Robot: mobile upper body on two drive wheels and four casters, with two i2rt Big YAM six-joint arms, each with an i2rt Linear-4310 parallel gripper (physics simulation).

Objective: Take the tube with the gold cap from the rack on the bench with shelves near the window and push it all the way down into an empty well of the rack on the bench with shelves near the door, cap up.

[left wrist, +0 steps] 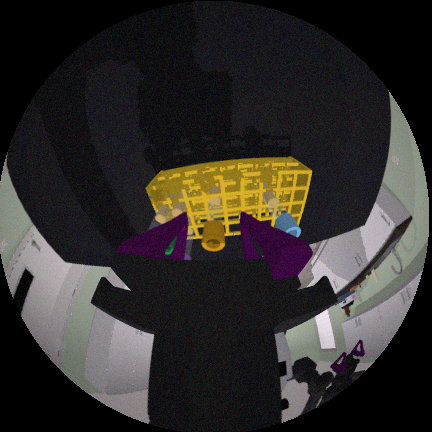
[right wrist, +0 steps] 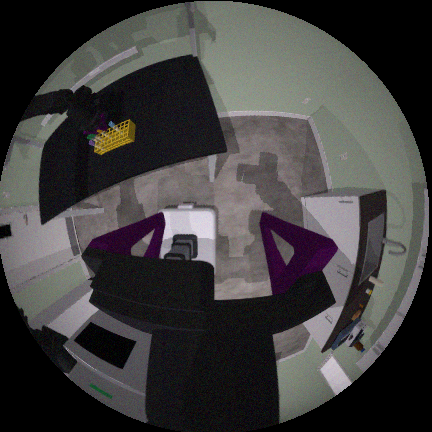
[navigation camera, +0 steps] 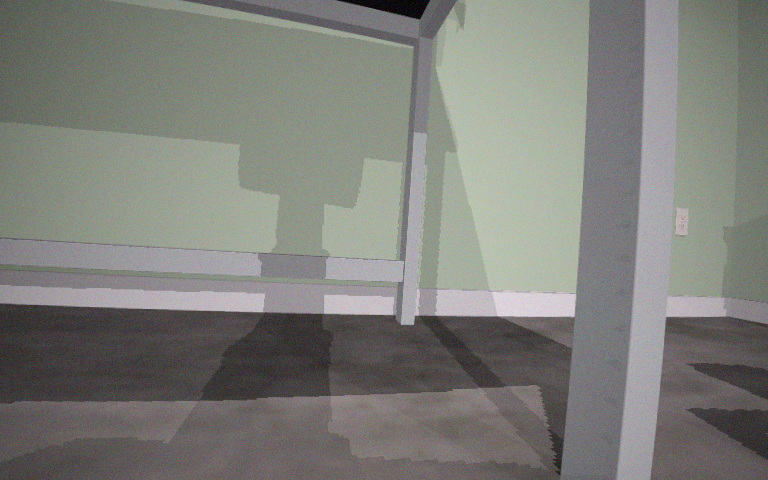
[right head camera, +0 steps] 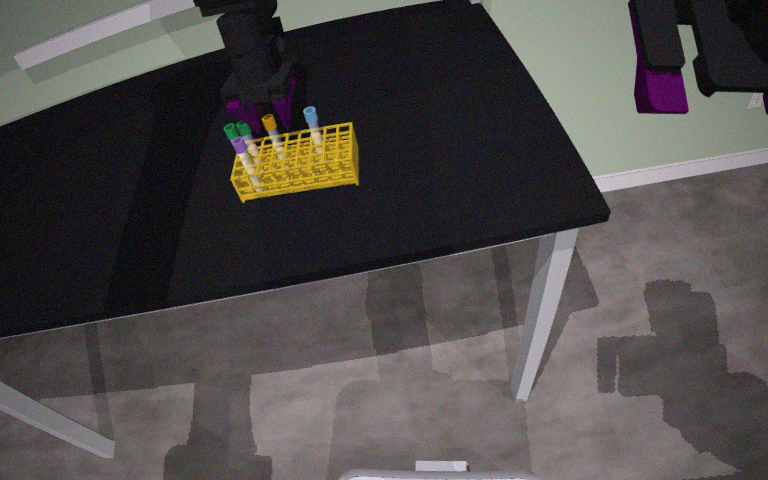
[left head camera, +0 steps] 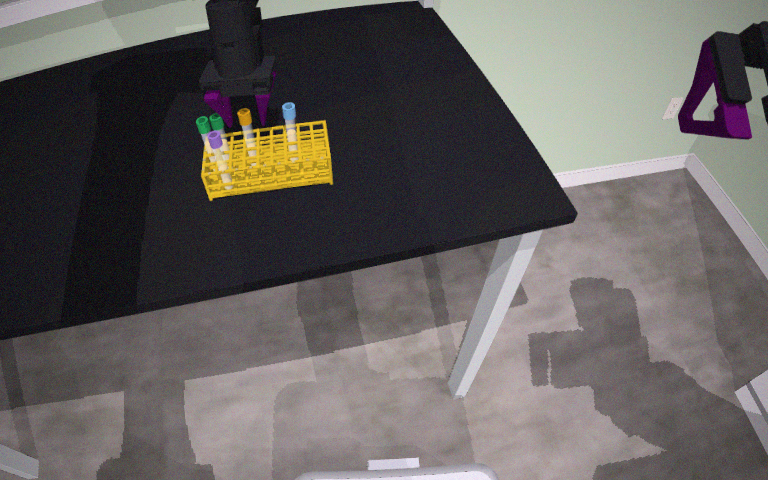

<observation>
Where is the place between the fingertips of the right gripper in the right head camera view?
704,103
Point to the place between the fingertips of the left gripper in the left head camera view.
247,124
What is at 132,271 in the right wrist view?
The right gripper.
</observation>
